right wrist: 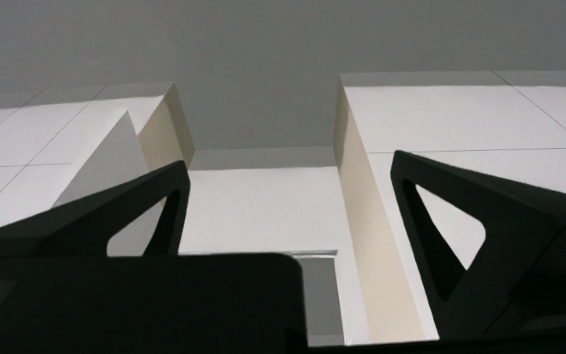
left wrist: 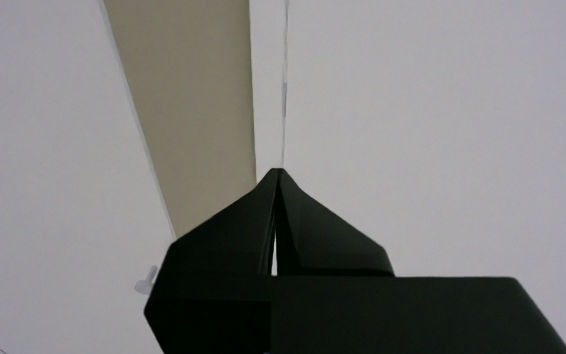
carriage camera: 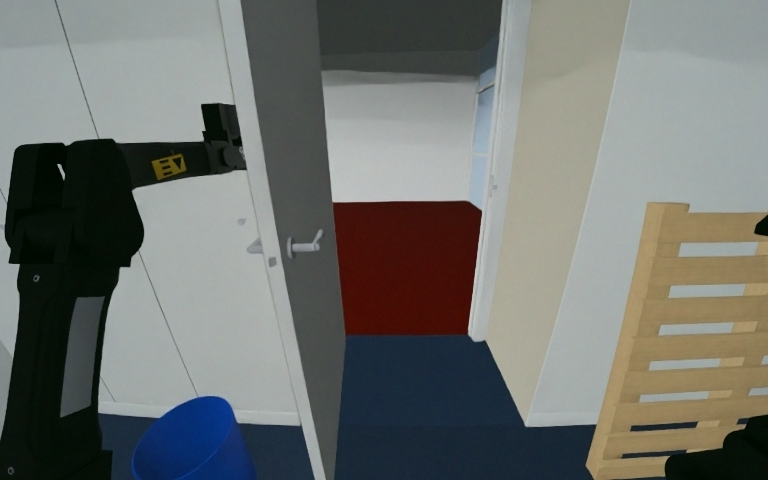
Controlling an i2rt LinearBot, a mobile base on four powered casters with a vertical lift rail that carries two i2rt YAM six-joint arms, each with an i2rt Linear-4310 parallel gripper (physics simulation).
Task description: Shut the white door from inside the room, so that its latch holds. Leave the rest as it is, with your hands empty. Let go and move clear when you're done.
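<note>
The white door (carriage camera: 294, 141) (left wrist: 425, 125) (right wrist: 115, 160) stands open into the room; its far face looks grey in the carriage view. A lever handle (carriage camera: 305, 246) is on that face, part of another handle (carriage camera: 256, 246) shows on the left face, and the latch (carriage camera: 272, 262) is on the door's edge. The strike (carriage camera: 492, 183) is on the right jamb. My left gripper (left wrist: 276, 179) is shut and empty, behind the door's edge on its left side, pointing towards the hinge side; contact cannot be told. My right gripper (right wrist: 289, 166) is open and empty, away from the door.
A blue bin (carriage camera: 192, 441) stands on the floor left of the door. A wooden slatted frame (carriage camera: 640, 316) stands at the right. A small stop (carriage camera: 241, 221) (left wrist: 145, 286) is on the left wall. Beyond the doorway is a red floor (carriage camera: 407, 266).
</note>
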